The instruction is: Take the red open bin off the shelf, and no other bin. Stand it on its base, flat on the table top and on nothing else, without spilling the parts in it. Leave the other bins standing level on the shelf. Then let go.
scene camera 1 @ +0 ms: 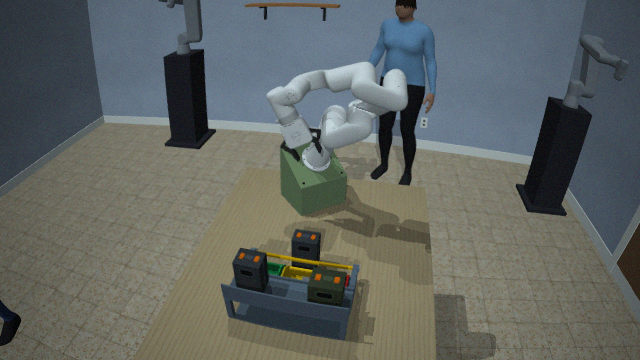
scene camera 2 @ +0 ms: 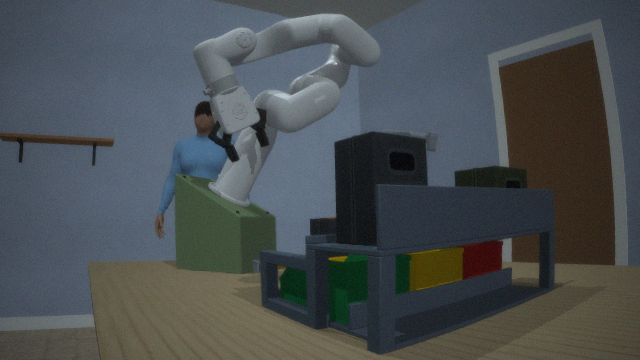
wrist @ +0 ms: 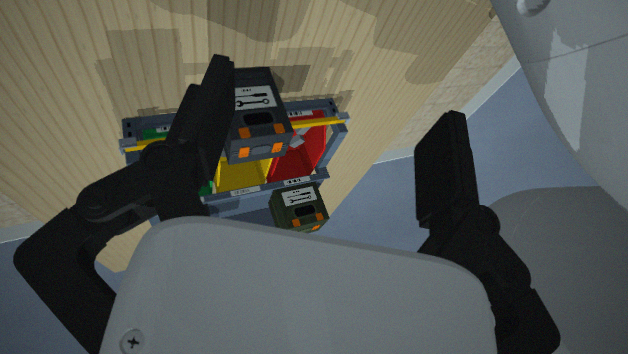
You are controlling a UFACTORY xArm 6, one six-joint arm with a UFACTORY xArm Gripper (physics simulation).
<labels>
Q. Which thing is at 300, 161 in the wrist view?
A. A red open bin.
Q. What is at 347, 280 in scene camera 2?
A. A green bin.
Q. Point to a yellow bin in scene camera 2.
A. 431, 268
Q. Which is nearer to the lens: the dark case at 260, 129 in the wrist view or the yellow bin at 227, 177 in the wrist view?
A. The dark case.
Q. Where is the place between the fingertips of my gripper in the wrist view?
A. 336, 105
</labels>
